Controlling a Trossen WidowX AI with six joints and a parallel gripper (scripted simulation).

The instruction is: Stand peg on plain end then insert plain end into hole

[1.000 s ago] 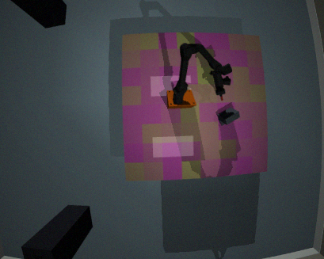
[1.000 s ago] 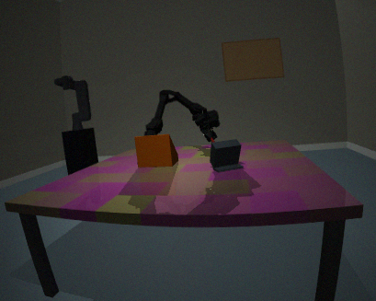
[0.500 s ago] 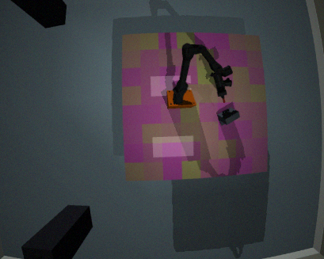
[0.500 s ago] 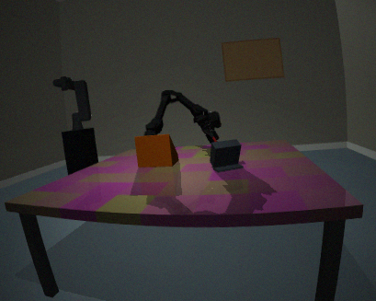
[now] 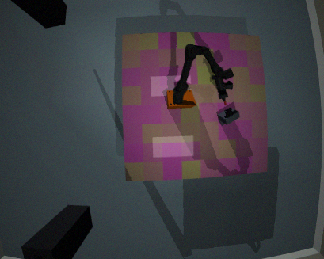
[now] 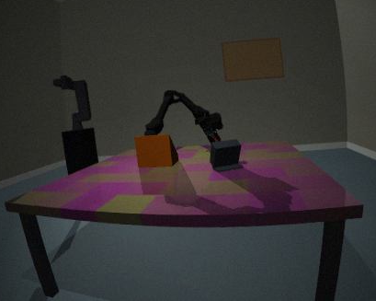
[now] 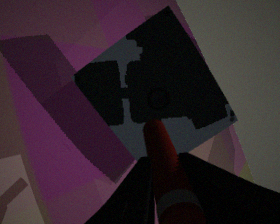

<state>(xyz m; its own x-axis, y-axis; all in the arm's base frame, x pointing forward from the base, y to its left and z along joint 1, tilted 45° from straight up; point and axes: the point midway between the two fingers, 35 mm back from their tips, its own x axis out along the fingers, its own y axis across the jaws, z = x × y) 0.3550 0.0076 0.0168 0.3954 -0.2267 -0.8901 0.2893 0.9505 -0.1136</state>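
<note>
My gripper tip is now 50 mm short of the grey sloped panel, 120 mm to the left of it and 50 mm above it. The rest, counted from my gripper tip: peg: 10 mm behind, 10 mm to the left, 10 mm above.
</note>
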